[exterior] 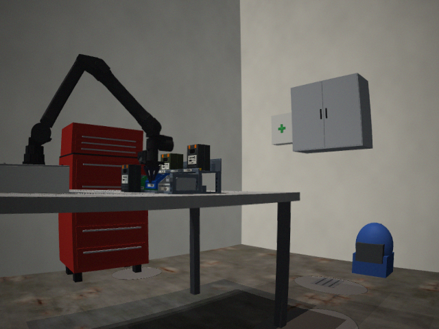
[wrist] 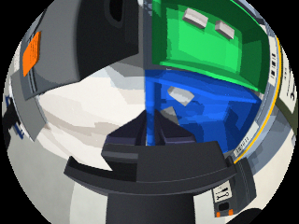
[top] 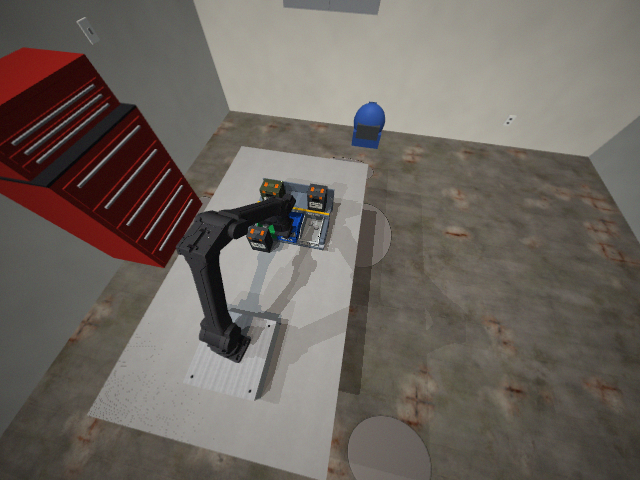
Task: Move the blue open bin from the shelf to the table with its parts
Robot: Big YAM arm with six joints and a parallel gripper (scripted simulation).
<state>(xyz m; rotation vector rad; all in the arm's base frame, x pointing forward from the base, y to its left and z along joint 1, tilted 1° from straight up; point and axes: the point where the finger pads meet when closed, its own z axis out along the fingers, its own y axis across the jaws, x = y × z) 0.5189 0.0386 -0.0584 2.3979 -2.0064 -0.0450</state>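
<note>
My hand is 80 mm short of the blue open bin and 10 mm to the right of it. Round my hand: green bin 70 mm ahead, 120 mm to the left, 10 mm below; then yellow bar 140 mm ahead, 20 mm to the left, 50 mm above; then grey bin 100 mm ahead, 100 mm to the right, 10 mm below.
</note>
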